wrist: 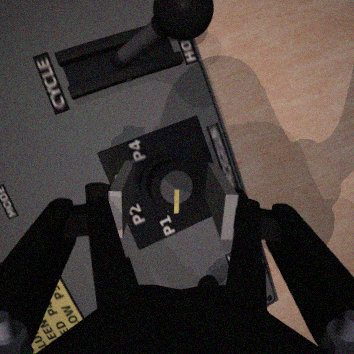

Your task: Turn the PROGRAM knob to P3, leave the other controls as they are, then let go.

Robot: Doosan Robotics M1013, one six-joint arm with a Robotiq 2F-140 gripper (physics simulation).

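Frame: origin at the arm's base, x left, y up, z ahead, level; metres.
Where they show: gripper, fingertip midpoint: (170, 178).
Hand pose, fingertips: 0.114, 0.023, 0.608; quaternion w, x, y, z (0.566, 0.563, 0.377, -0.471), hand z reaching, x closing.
Observation:
Things, the pixels of their top centre, and the offset from my fingertips, as dx, dy, dz. "spot": a spot on its surface instead. Level surfaces: height alone.
- PROGRAM knob, top centre: (175, 188) +0.008, +0.005, -0.003
- black square plate, surface spot: (175, 136) spot: -0.031, -0.037, -0.009
- lever with a black ball, surface spot: (183, 15) spot: -0.107, +0.045, -0.038
- slot, surface spot: (95, 75) spot: -0.100, -0.021, +0.045
- MODE label, top centre: (4, 202) -0.015, +0.020, +0.142
- yellow note, surface spot: (57, 320) spot: +0.109, +0.022, +0.137
- wooden surface, surface height: dy -0.117
The PROGRAM knob (176, 186) is a round dark knob with a yellow pointer line, near the middle of the wrist view. It sits on a black square plate (175, 136) marked P4, P2 and P1. The pointer line points down in the view, close to the P1 mark. The P3 mark does not show; the left finger covers that part of the plate. My gripper (170, 178) is open, with one finger on each side of the knob and a visible gap on both sides.
A lever with a black ball (183, 15) stands in the CYCLE/HOLD slot (95, 75) at the top. The MODE label (8, 201) is at the left edge. A yellow note (57, 320) lies at the lower left. The grey panel (30, 145) ends beside a wooden surface (300, 75) on the right.

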